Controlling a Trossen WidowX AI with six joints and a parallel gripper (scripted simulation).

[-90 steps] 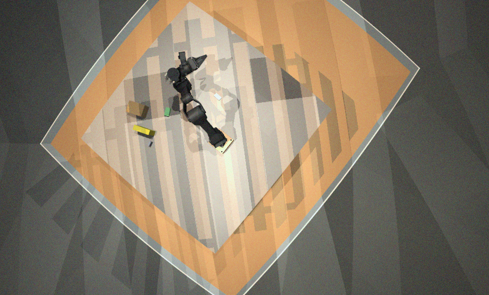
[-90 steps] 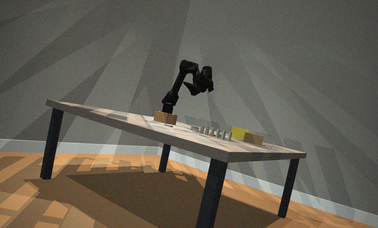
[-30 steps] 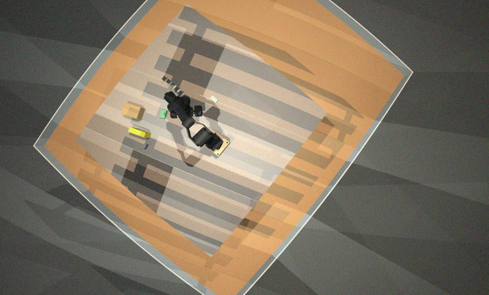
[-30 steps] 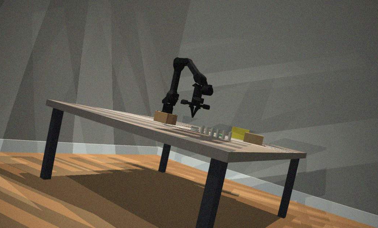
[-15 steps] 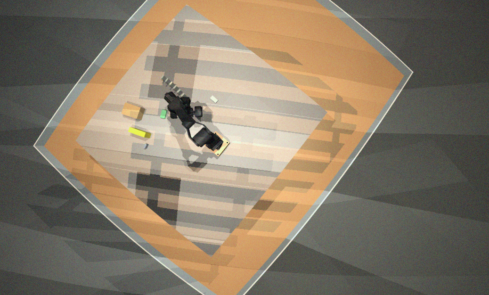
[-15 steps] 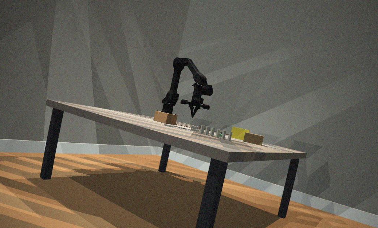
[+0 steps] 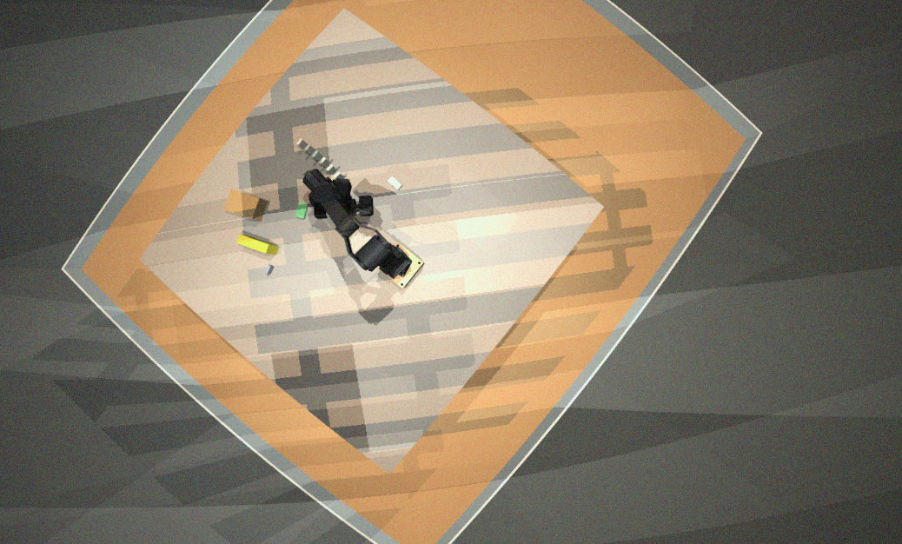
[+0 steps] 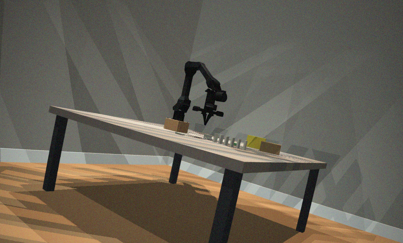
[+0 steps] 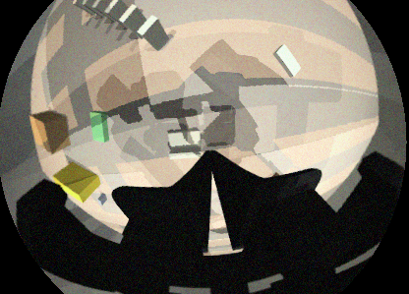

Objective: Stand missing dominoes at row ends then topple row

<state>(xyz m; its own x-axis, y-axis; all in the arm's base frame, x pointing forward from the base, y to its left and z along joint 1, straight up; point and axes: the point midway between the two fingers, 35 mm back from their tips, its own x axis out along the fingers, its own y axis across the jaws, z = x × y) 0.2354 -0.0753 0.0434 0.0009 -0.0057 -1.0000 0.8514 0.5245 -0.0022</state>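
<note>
Right now my gripper tip is 19 cm short of the green block, 8 cm to the right of it and 7 cm above it. Also, from my gripper tip: yellow block (26 cm ahead, 26 cm to the left, 4 cm below); brown box (38 cm ahead, 16 cm to the left, 5 cm below); small dark piece (19 cm ahead, 33 cm to the left, 7 cm below).
</note>
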